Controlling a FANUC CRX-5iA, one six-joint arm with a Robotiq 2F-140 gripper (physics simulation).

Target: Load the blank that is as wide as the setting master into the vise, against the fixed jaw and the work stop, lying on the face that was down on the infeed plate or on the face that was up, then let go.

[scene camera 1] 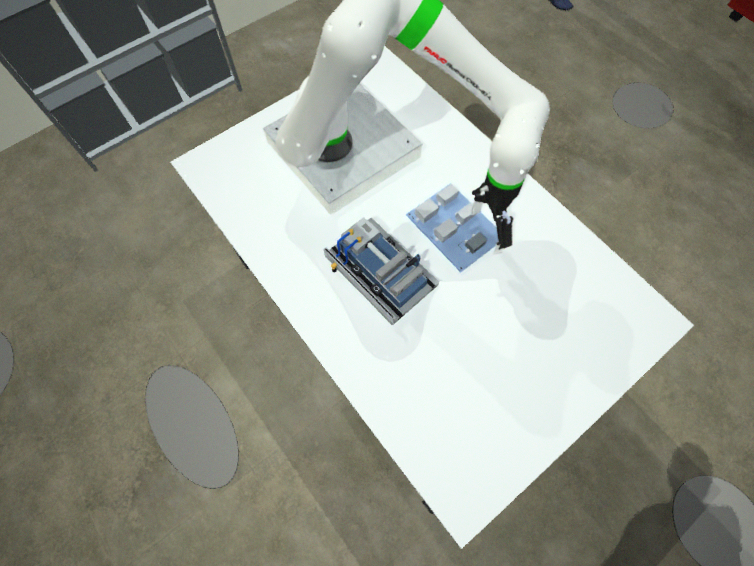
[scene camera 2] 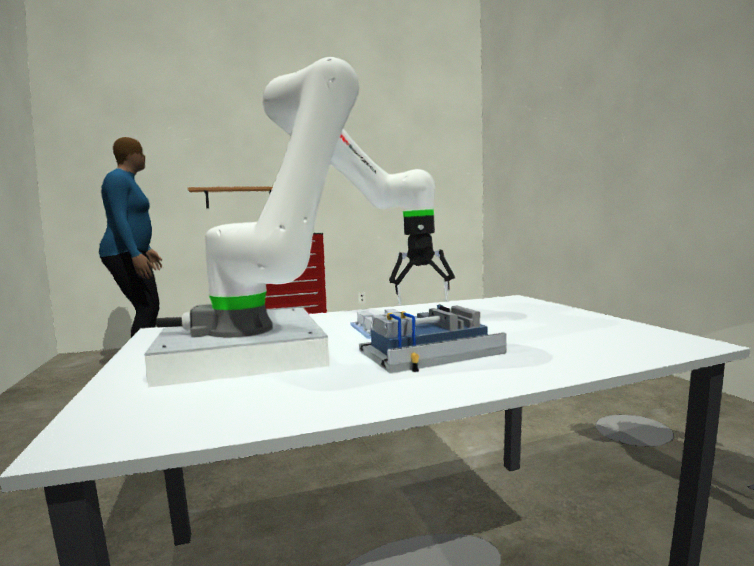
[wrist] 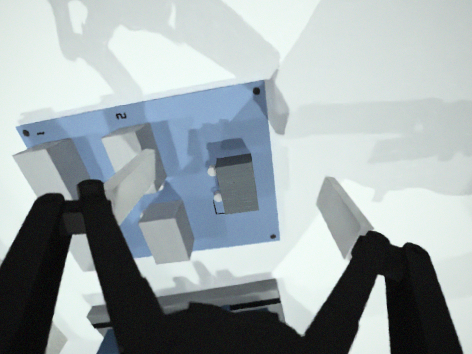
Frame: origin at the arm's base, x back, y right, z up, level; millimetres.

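Seen in the pictures: gripper, fingertip midpoint: [scene camera 1: 486, 232] [scene camera 2: 423, 303] [wrist: 238, 177]; arm's base, origin of the base link: [scene camera 1: 329, 143] [scene camera 2: 240, 330].
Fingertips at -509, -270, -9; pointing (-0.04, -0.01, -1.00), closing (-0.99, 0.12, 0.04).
Pixels of each thing's top centre, then the offset from my fingertips to it, as dx, dy, dz. Level surfaces: height alone.
- blue infeed plate, middle of its top: [wrist: 160, 190] [scene camera 1: 455, 225] +86, +43, -53
- darker grey block, middle of its top: [wrist: 238, 190] [scene camera 1: 476, 241] +0, +28, -28
- dark work stop, middle of its top: [scene camera 1: 412, 261] +6, +253, +35
- white table, its level: dz -61
The blue infeed plate [scene camera 1: 461, 258] [wrist: 200, 107] carries several light grey blanks, among them one near mark 1 [scene camera 1: 426, 210] [wrist: 42, 167], one near mark 2 [wrist: 122, 145] and one nearer the vise [wrist: 162, 232]. A darker grey block [scene camera 1: 475, 242] [wrist: 237, 185], seemingly the setting master, sits at the plate's other end. My gripper [scene camera 1: 488, 229] [scene camera 2: 423, 299] [wrist: 238, 177] is open and empty above the plate; its left finger partly hides blanks in the wrist view. The vise [scene camera 1: 420, 299] [scene camera 2: 426, 335] [wrist: 245, 295] shows two grey jaws with no blank between them and a dark work stop [scene camera 1: 413, 260] beside them.
The vise stands close beside the infeed plate on the white table [scene camera 1: 389, 396] [scene camera 2: 274, 408]. Blue hoses [scene camera 1: 341, 243] [scene camera 2: 406, 328] rise at its end nearer the robot's base plate [scene camera 1: 377, 140] [scene camera 2: 237, 359]. A person [scene camera 2: 126, 213] stands behind the table.
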